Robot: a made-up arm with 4 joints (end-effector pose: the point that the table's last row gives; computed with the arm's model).
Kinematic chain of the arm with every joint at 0, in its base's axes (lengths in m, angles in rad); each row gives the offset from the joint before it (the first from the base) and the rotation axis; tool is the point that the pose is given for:
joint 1: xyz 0 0 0.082 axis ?
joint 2: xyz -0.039 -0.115 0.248 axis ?
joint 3: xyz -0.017 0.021 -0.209 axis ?
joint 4: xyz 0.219 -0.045 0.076 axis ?
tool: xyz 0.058 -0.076 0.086
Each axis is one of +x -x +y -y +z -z.
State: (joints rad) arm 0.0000 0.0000 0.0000 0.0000
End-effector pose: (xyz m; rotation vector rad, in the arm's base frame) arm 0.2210 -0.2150 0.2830 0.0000 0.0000 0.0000
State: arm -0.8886 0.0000 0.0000 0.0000
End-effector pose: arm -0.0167 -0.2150 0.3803 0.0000 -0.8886 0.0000
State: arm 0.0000 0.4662 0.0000 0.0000
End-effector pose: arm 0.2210 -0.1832 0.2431 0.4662 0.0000 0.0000
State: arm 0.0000 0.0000 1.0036 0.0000
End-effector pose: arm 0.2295 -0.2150 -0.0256 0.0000 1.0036 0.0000
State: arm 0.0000 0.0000 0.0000 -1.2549
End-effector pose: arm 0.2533 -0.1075 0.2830 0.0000 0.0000 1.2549
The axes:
joint 1: +y
joint 2: +x
joint 3: +y
joint 4: -z

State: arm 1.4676 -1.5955 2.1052 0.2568
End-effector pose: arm 0.3660 -0.6237 0.1670 2.1554 -1.6686 0.5757
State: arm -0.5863 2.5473 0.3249 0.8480
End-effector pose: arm -0.0009 0.0495 0.4188 1.9849 0.7918 0.6565
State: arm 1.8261 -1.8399 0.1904 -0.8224
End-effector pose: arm 0.2276 -0.2116 -0.2700 -0.8871 2.0750 1.9967
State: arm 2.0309 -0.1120 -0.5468 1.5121
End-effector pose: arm 0.2425 -0.2002 -0.0214 -1.1121 1.1261 -1.0922
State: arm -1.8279 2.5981 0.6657 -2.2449
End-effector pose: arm -0.5252 -0.0543 0.1864 -0.0003 0.7504 -1.3190
